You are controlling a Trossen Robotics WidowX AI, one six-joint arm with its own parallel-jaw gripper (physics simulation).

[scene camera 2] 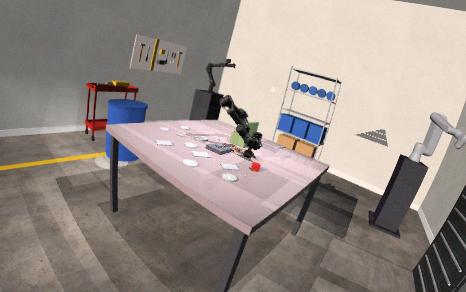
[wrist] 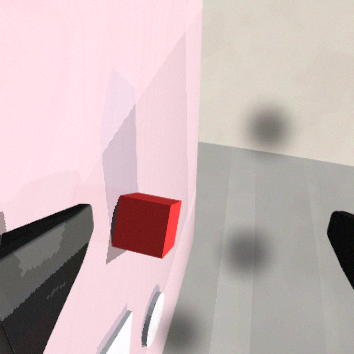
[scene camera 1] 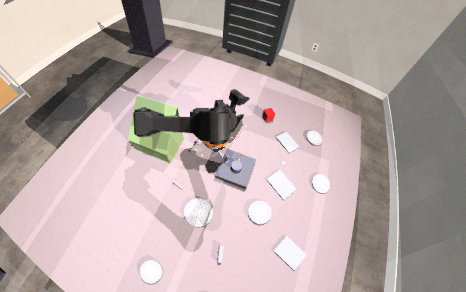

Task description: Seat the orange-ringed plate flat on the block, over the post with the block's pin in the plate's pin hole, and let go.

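Where they show: gripper, fingertip midpoint: [scene camera 2: 258, 152] [wrist: 213, 219] [scene camera 1: 246, 106]; arm's base, link origin: [scene camera 2: 246, 126] [scene camera 1: 155, 120].
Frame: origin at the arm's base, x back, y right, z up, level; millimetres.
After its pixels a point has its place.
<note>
The orange-ringed plate [scene camera 1: 216, 146] {x -216, y -64, z -138 mm} [scene camera 2: 236, 150] {x -220, y -82, z -138 mm} shows in part beside the block's corner nearest the arm; the arm hides the rest, and whether it touches the block is unclear. The grey block [scene camera 1: 231, 177] {x -319, y 46, z -126 mm} [scene camera 2: 218, 149] {x -371, y -33, z -126 mm} lies on the table, its round post [scene camera 1: 236, 166] {x -322, y 4, z -111 mm} uncovered. Small yellow and orange marks show near the post; which is the pin is unclear. My gripper [scene camera 1: 243, 108] {x -272, y -265, z -74 mm} [wrist: 213, 219] {x -272, y -265, z -74 mm} is open and empty, beyond the plate on the red cube's side. In scene camera 2 the gripper [scene camera 2: 254, 147] {x -272, y -265, z -74 mm} is low near the plate. The plate and block do not show in the wrist view.
A red cube [scene camera 1: 269, 115] {x -380, y -294, z -113 mm} [scene camera 2: 255, 167] {x -396, y -322, z -127 mm} [wrist: 142, 227] {x -361, y -301, z -128 mm} stands past the fingers. A green sloped block [scene camera 1: 167, 145] {x -71, y 49, z -51 mm} stands under the arm. White discs [scene camera 1: 260, 212] [wrist: 155, 318], white tiles [scene camera 1: 281, 184] [wrist: 120, 337] and small bars [scene camera 1: 220, 254] {x -377, y 314, z -136 mm} lie around on the pink table [scene camera 2: 280, 185] {x -435, y -509, z -150 mm}.
</note>
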